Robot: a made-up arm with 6 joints.
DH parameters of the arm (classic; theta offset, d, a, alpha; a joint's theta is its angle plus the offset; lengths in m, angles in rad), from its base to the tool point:
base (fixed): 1.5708 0.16 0 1.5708
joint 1: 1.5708 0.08 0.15 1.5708
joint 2: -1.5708 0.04 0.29 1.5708
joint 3: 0 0.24 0.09 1.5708
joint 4: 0 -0.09 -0.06 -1.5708
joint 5: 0 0.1 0.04 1.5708
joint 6: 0 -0.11 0.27 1.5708
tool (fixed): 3.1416 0.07 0 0
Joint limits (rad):
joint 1: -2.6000..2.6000
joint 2: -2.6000..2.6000
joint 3: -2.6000..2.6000
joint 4: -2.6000..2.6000
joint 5: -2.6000..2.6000
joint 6: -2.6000..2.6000
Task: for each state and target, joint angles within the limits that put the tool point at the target. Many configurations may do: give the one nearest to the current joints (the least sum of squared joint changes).
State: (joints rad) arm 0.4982 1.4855 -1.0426 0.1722 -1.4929 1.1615
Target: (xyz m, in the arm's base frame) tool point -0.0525 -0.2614 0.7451
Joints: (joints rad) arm 0.1189 2.4286 -0.9313 0.1220 -1.5187 0.5804
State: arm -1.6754 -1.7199 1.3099 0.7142 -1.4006 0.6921
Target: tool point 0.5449 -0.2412 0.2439
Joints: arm -1.5517 -1.7548 1.2001 0.9917 -1.5957 0.6256
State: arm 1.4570 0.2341 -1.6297 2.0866 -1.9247 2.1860
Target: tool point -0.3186 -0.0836 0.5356
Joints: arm 1.1373 0.5300 -1.5300 2.0393 -1.8640 2.1565
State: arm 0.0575 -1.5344 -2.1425 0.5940 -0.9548 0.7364
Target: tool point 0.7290 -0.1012 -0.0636
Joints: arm 0.0686 -1.7128 -1.6935 0.3864 -0.0775 1.0945
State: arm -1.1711 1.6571 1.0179 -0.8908 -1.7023 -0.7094
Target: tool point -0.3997 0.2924 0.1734
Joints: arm -1.5939 0.7268 1.2271 -1.0126 -1.8667 -0.5071
